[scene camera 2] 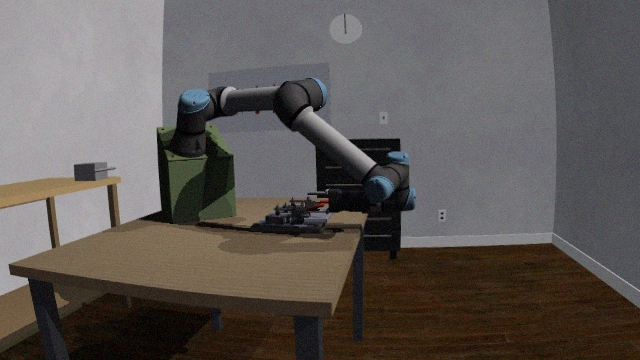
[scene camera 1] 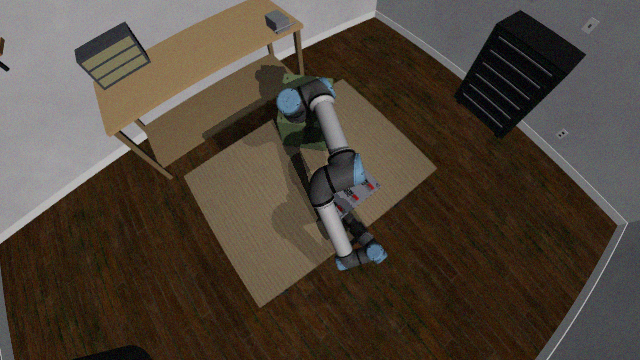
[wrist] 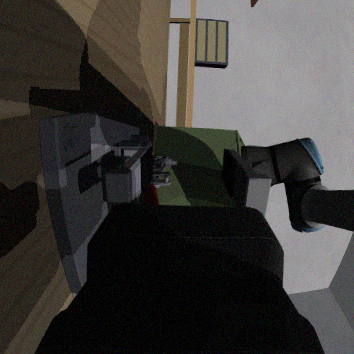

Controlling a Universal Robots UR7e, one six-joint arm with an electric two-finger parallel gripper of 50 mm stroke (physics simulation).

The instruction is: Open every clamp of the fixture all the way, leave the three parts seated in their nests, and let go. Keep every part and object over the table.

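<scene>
The fixture, a grey plate (scene camera 1: 372, 187) (scene camera 2: 287, 229) (wrist: 55, 175), lies on the table near its long edge, with a row of dark clamps. Red clamp handles (scene camera 1: 355, 197) (scene camera 2: 316, 206) show beside the arm; in scene camera 2 they lean low, outward. My gripper (scene camera 2: 318, 199) (wrist: 187, 162) is open and empty, level, pointing in over the fixture's outer side, with one finger above the other. In the wrist view a red handle (wrist: 151, 195) shows between the fingers, close beside the lower one. The arm hides part of the fixture; the three parts and how far each clamp stands open cannot be made out.
The green pedestal (scene camera 2: 187, 190) (wrist: 200, 145) carries the arm at the far end of the wooden table (scene camera 1: 240, 200) (scene camera 2: 175, 265). A workbench (scene camera 1: 200, 55) with a small grey box (scene camera 1: 278, 21) stands by the wall. A black drawer cabinet (scene camera 1: 515, 75) stands apart from the table.
</scene>
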